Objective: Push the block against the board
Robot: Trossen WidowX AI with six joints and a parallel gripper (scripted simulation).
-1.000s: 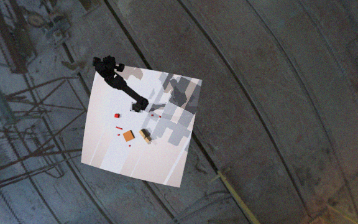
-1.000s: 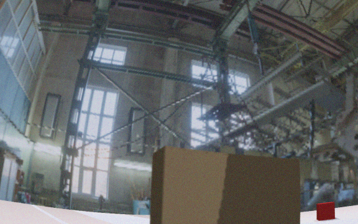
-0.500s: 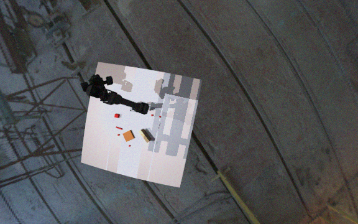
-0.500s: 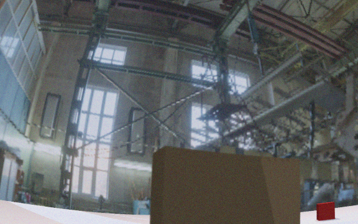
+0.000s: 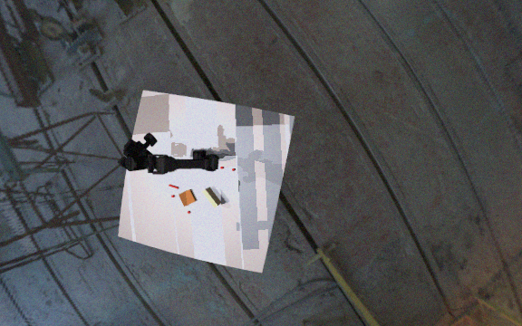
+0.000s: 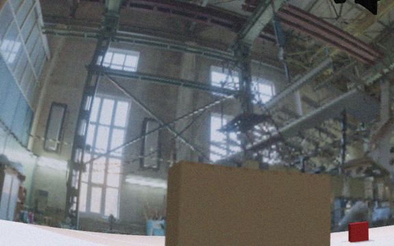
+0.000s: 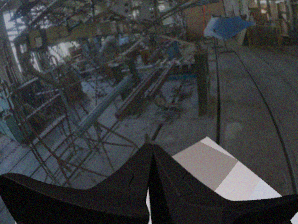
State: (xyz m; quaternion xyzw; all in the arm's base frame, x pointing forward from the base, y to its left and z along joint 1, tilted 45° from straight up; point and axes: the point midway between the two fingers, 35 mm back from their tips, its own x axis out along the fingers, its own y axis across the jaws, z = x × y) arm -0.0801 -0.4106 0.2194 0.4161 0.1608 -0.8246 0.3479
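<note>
Right now the tan flat board is 340 mm ahead of my gripper tip, 280 mm to the left of it and 500 mm below it. Round my gripper tip: red cube: 140 mm ahead, 80 mm to the right, 530 mm below; then square block: 370 mm ahead, 70 mm to the left, 530 mm below.
</note>
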